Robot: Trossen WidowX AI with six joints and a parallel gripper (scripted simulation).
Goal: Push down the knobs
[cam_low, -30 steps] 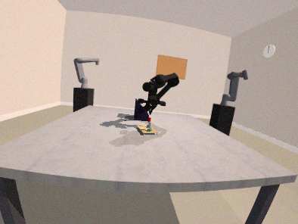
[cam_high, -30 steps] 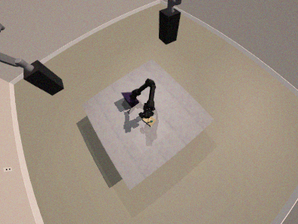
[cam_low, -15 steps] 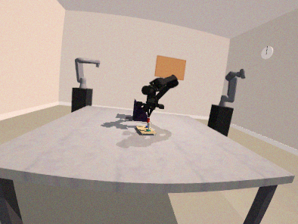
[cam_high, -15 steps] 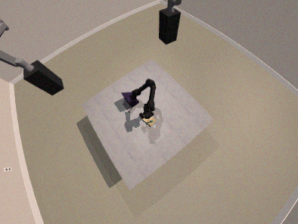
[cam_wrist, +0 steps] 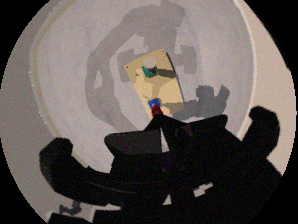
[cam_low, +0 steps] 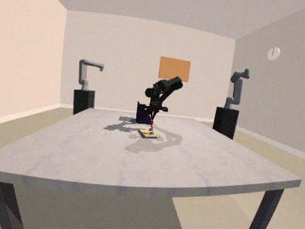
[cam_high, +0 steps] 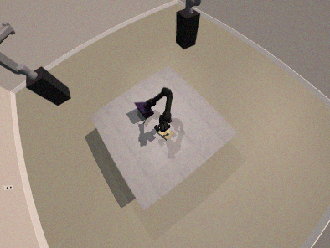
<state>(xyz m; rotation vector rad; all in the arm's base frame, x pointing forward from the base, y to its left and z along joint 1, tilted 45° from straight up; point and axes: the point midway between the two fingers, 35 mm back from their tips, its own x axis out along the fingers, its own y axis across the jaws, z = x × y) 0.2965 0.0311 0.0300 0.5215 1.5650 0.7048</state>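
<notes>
My gripper tip is 2 cm above the red knob.
</notes>
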